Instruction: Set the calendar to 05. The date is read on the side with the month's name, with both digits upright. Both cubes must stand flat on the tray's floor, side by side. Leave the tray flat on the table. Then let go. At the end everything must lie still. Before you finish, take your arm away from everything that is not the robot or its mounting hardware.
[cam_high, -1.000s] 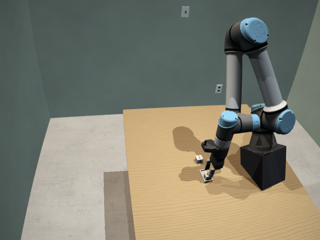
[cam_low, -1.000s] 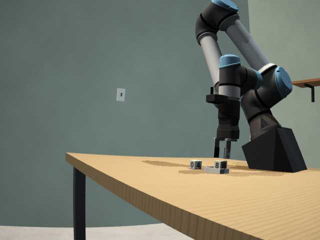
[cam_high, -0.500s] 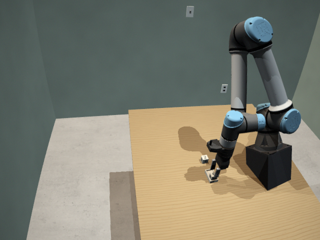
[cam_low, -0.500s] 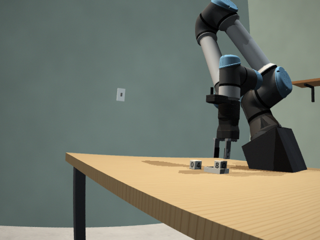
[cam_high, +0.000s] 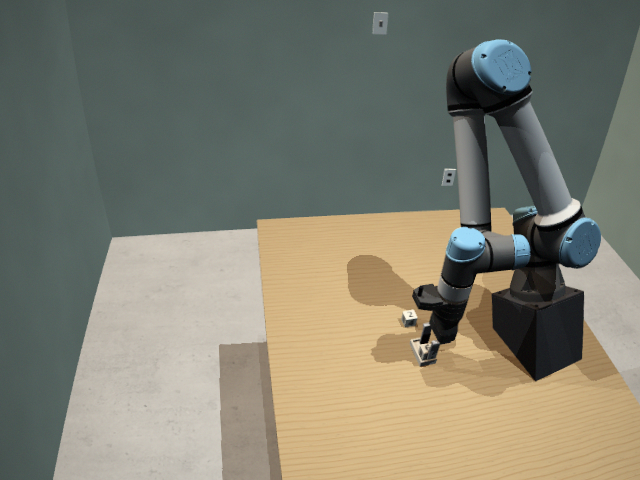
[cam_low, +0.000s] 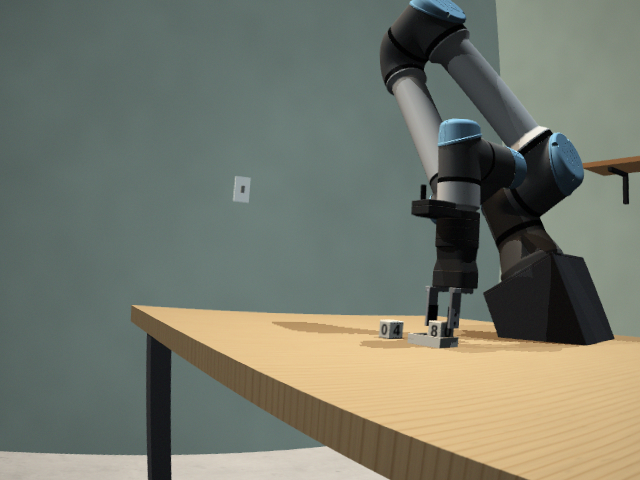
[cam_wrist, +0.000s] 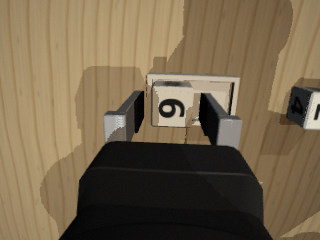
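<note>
Right now my hand is 2 cm to the left of the small calendar tray and 4 cm above it.
</note>
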